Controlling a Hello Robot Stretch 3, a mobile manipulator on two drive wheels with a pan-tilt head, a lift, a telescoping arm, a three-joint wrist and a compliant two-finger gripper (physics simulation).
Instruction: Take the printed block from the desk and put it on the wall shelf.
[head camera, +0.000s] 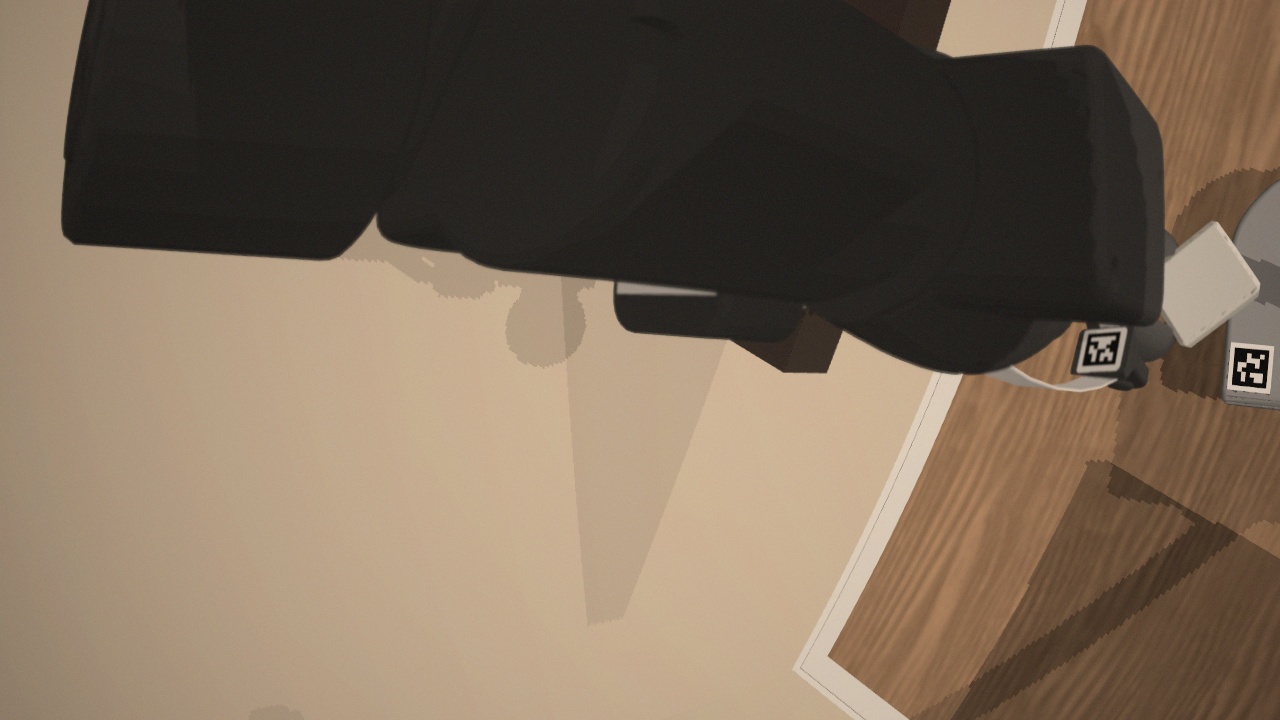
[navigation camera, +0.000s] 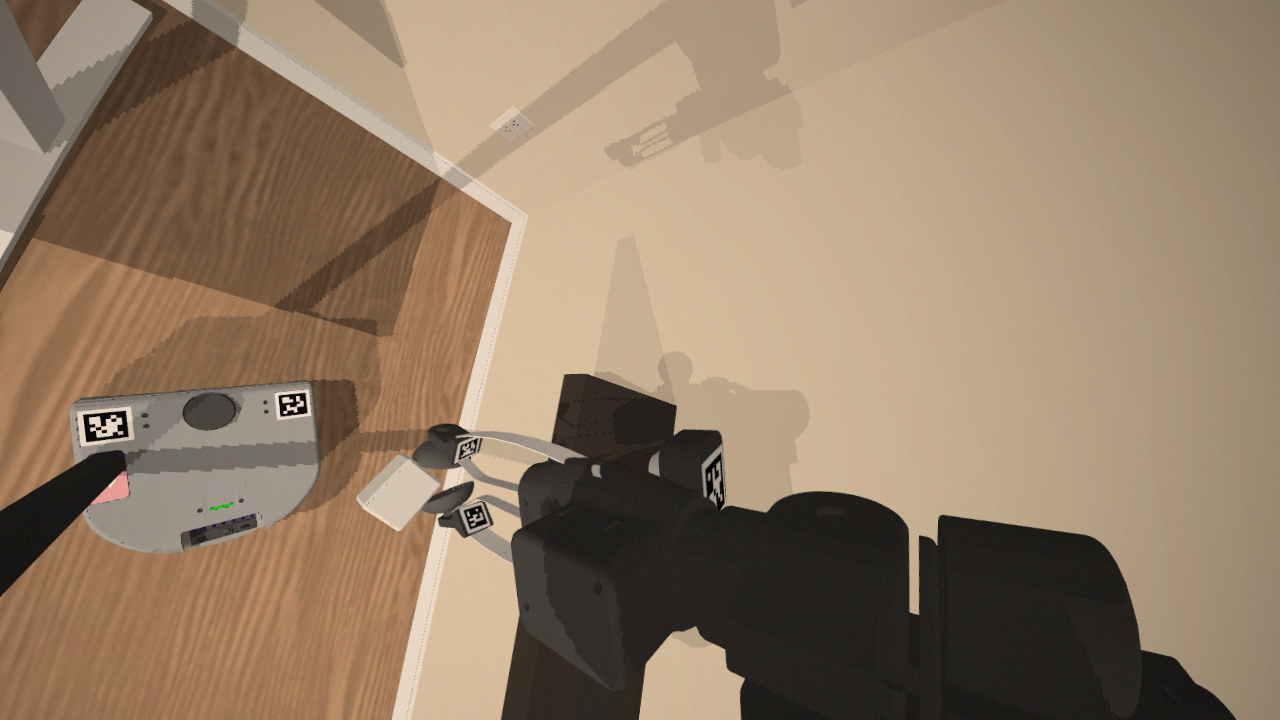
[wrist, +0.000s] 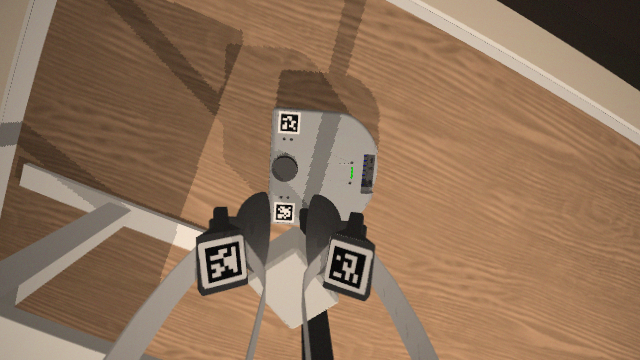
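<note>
The pale printed block (head camera: 1212, 282) (navigation camera: 398, 492) (wrist: 285, 295) is held at the fingertips of my gripper (navigation camera: 444, 474) (wrist: 289, 219), turned with a corner forward. The gripper is shut on it, with one dark rubber fingertip on each side. In the head camera view, the wrist covers most of the fingers. The dark brown wall shelf (head camera: 810, 347) (navigation camera: 617, 402) (wrist: 595, 30) is partly hidden behind the arm and gripper in the head and navigation views. In the navigation view, the block is left of the shelf, with the wood floor behind it.
My grey base (head camera: 1253, 308) (navigation camera: 179, 474) (wrist: 325, 135) is on the wood floor below. A white furniture frame (navigation camera: 102, 44) (wrist: 155, 220) stands near it. The beige wall (head camera: 313, 492) (navigation camera: 984, 313) has a white baseboard (head camera: 881, 537) (navigation camera: 505, 286) and an outlet (navigation camera: 512, 123).
</note>
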